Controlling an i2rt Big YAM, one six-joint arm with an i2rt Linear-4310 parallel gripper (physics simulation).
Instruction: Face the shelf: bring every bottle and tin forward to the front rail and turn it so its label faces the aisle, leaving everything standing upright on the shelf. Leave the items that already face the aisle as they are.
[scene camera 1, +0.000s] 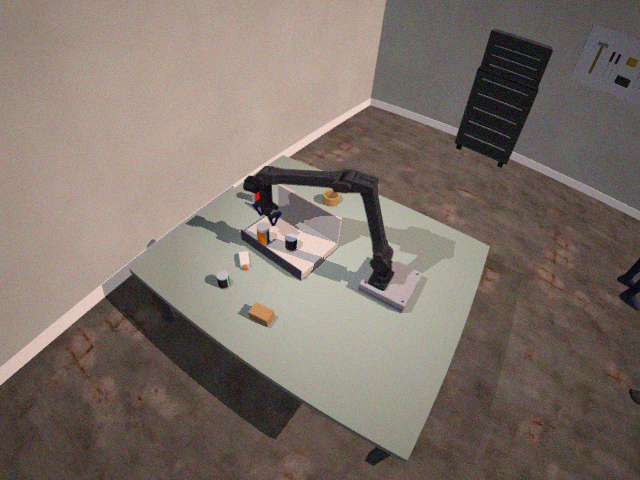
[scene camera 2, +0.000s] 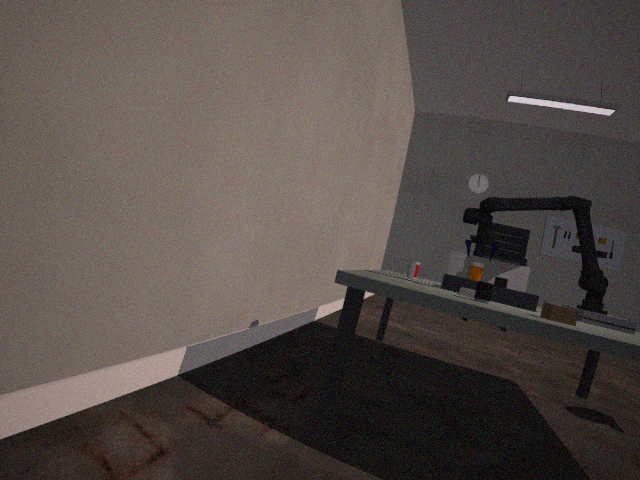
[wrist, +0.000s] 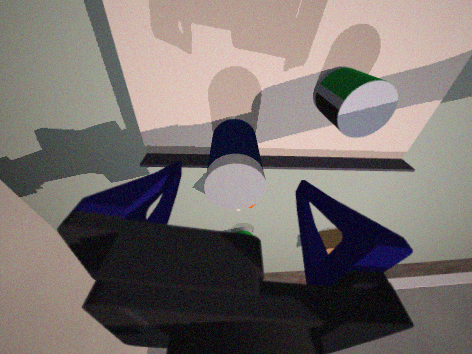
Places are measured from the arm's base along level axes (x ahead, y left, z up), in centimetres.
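Pixels of known places: gripper, fingertip midpoint: (scene camera 1: 267, 220) (scene camera 2: 478, 259) (wrist: 241, 177); arm's base, origin of the base link: (scene camera 1: 380, 278) (scene camera 2: 591, 311).
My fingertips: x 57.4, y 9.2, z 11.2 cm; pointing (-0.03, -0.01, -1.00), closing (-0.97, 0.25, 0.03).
Observation:
For each thing: its top centre in the pictures, then the offset to it from my fingertips. "*": a spot on its surface instead.
- bottle with a pale cap, middle of its top: (wrist: 235, 189) (scene camera 1: 262, 226) (scene camera 2: 477, 262) dx +0.7, dy +2.9, dz -1.8 cm
- front rail, surface spot: (wrist: 325, 162) (scene camera 1: 279, 257) * dx -12.6, dy +7.4, dz -11.2 cm
- white box with an orange end, middle of its top: (scene camera 2: 473, 290) (scene camera 1: 244, 259) dx +1.8, dy +16.4, dz -13.7 cm
- small tin, middle of its top: (scene camera 1: 222, 275) dx +0.9, dy +32.2, dz -9.5 cm
- wooden block, middle of its top: (wrist: 343, 252) (scene camera 2: 561, 306) (scene camera 1: 261, 311) dx -23.9, dy +35.6, dz -11.5 cm
- orange ring, middle of its top: (scene camera 1: 331, 194) dx -7.0, dy -49.4, dz -11.5 cm
- red-and-white item, middle of its top: (scene camera 2: 415, 261) (scene camera 1: 255, 186) dx +28.9, dy -24.6, dz -6.9 cm
A bottle with a pale cap (scene camera 1: 262, 236) (scene camera 2: 476, 271) (wrist: 235, 185) stands upright close behind the front rail (scene camera 1: 279, 261) (scene camera 2: 516, 298) (wrist: 325, 162) of the shelf (scene camera 1: 320, 241) (wrist: 175, 95). Its orange side faces the rail; its navy side faces the back. A tin (scene camera 1: 291, 242) (scene camera 2: 500, 282) (wrist: 355, 100) stands upright on the shelf, set back from the rail, green side toward the back and black side showing in scene camera 1. My gripper (scene camera 1: 267, 219) (scene camera 2: 481, 252) (wrist: 241, 177) is open and empty, above the shelf near the bottle. The bottle's cap shows between the fingers in the wrist view.
Outside the shelf are a white box with an orange end (scene camera 1: 244, 259), a small tin (scene camera 1: 223, 279) with some green, a wooden block (scene camera 1: 261, 314) (scene camera 2: 559, 313), an orange ring (scene camera 1: 331, 201) and a red-and-white item (scene camera 1: 256, 196) (scene camera 2: 415, 269). A tall panel (scene camera 1: 310, 214) backs the shelf.

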